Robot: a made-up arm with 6 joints.
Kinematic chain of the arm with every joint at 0, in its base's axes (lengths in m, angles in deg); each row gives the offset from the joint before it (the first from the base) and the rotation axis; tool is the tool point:
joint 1: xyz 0 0 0.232 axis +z
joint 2: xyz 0 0 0 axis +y
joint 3: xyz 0 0 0.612 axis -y
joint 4: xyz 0 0 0 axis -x
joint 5: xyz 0.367 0 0 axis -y
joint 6: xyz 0 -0.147 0 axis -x
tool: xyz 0 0 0
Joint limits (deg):
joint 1: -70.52..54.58
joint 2: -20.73..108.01
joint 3: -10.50..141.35
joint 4: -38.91..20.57
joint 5: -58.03..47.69
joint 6: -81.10..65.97
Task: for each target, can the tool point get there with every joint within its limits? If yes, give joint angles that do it. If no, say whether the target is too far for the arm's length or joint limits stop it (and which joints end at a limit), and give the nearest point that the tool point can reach.
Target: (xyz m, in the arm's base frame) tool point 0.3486 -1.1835 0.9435
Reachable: no: too far | nearest point 0.2440 -0.8285 0.7301 | short by 0.427 m
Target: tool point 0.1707 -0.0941 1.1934
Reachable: yes | joints 10.84 16.46 122.07 -32.13 -9.82 37.62
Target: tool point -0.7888 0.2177 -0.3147
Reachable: no: joint limits stop it (at a limit: joint 1, joint 2, joint 3, joint 4) | nearest point 0.0008 -0.3452 -0.2356 | short by 0.973 m
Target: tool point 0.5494 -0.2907 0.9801
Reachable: yes | joints -16.41 48.77 127.65 -32.76 -46.23 47.79
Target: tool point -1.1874 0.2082 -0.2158
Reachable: no: too far | nearest point -0.5888 0.1032 0.8682 | short by 1.243 m
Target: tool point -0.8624 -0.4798 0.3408
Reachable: no: joint limits stop it (at a limit: joint 2, joint 3, joint 4) | nearest point -0.5224 -0.2906 0.8682 | short by 0.655 m
